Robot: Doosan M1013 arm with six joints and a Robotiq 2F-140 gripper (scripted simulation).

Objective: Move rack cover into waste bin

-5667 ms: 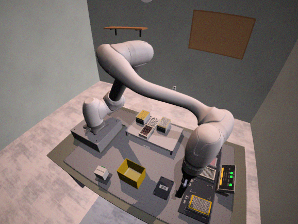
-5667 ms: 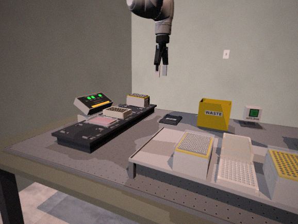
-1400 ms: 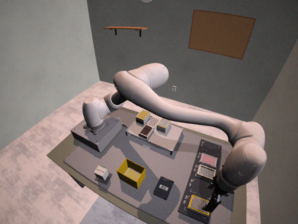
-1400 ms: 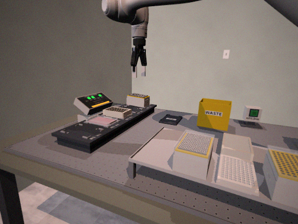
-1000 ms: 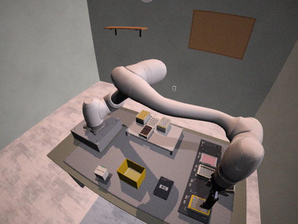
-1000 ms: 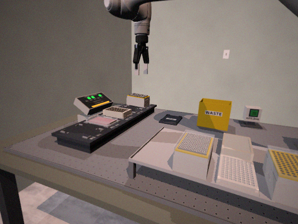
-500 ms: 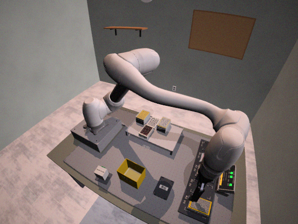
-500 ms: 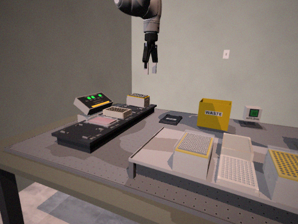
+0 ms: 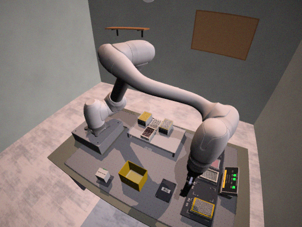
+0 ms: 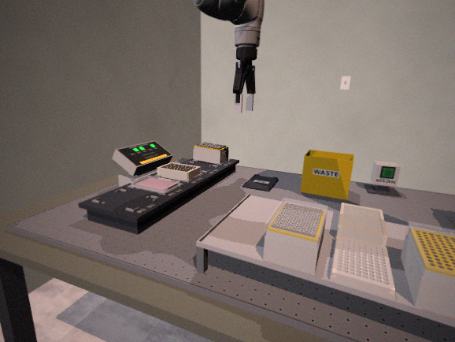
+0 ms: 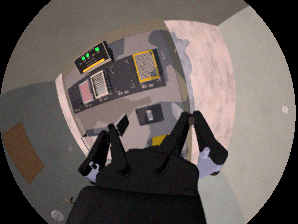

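My hand is 190 mm above the tip rack, 140 mm short of it and 10 mm to the left of it. Also, from my hand: yellow waste bin: 320 mm behind, 240 mm below, 30 mm to the right; regrip nest: 280 mm below, 100 mm behind, 20 mm to the left; reservoir: 240 mm to the left, 230 mm below, 130 mm ahead.
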